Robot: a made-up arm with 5 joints.
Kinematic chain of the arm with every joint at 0, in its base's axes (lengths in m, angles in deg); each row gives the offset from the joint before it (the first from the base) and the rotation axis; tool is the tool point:
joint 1: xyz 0 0 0.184 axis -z
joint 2: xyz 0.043 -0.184 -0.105 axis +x
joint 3: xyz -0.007 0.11 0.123 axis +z
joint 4: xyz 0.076 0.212 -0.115 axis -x
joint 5: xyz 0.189 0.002 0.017 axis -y
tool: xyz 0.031 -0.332 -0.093
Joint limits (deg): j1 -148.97..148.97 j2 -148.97..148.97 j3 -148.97..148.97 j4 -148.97..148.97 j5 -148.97..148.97
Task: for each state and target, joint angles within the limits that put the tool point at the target. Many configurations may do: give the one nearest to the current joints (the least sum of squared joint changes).
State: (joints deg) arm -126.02 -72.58 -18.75 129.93 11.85
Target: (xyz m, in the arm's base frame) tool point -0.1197 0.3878 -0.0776
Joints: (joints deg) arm -83.83 -89.81 -21.98 95.98 -1.02
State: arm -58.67 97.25 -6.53 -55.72 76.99
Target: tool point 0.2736 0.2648 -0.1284
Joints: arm -41.07 49.26 -31.97 -67.71 73.18
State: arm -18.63 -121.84 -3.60 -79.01 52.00
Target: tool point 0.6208 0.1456 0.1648
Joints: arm -63.49 -125.42 -14.71 -67.29 56.69
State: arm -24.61 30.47 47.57 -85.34 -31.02
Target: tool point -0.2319 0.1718 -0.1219
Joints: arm -41.42 17.07 68.10 -74.63 -45.18
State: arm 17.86 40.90 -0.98 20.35 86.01
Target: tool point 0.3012 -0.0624 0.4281
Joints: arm 17.91 24.39 47.28 30.89 97.05
